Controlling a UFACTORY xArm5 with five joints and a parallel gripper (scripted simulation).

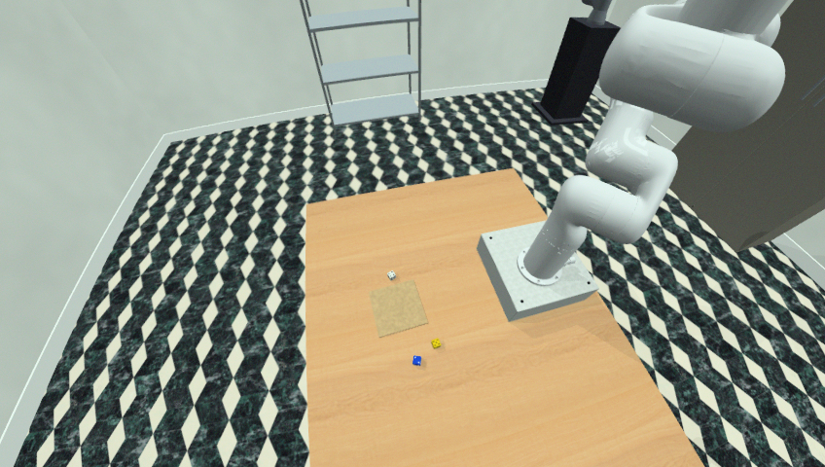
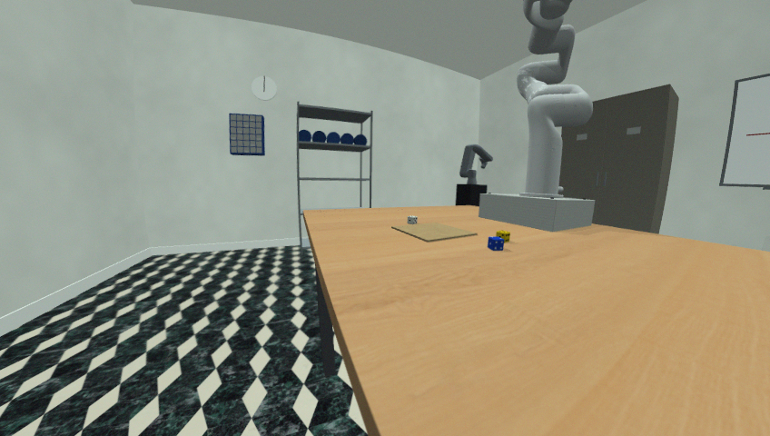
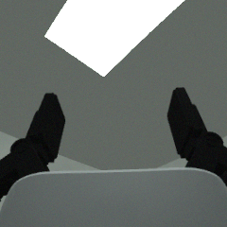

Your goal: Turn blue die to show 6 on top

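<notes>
Right now the white die is 37 cm ahead of my hand, 14 cm to the right of it and 88 cm below it. The rest, counted from my hand: tan mat: 36 cm ahead, 4 cm to the right, 89 cm below; yellow die: 28 cm ahead, 8 cm to the left, 88 cm below; blue die: 34 cm ahead, 11 cm to the left, 88 cm below.
</notes>
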